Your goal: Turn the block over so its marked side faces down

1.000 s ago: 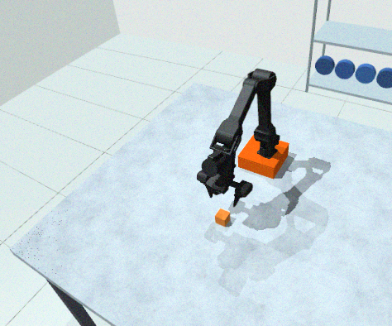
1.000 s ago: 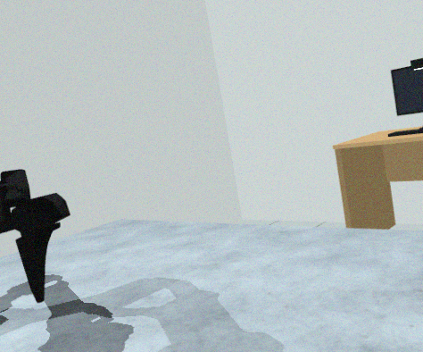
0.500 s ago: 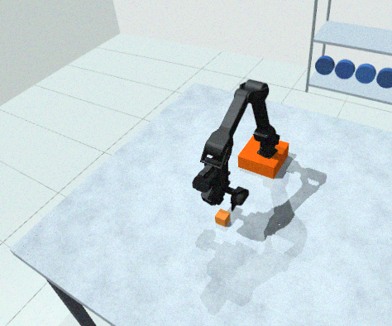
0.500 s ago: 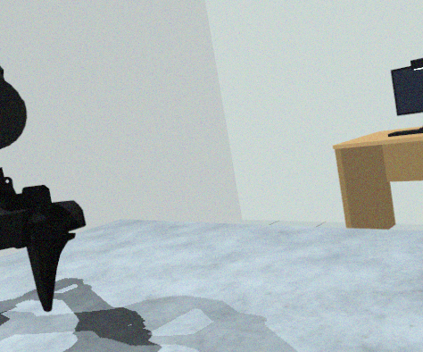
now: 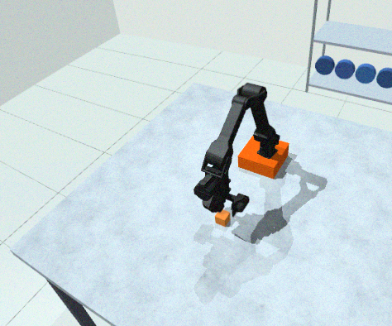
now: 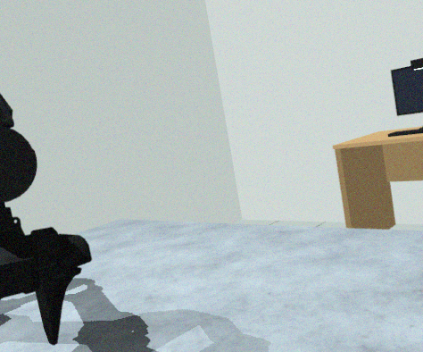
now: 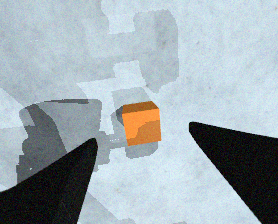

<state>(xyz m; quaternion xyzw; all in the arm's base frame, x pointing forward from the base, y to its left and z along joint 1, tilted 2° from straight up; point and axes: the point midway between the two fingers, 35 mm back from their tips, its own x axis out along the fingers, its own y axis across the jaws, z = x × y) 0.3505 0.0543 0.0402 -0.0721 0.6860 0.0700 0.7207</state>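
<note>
My gripper tip is 4 cm above the orange block and 1 cm past it.
</note>
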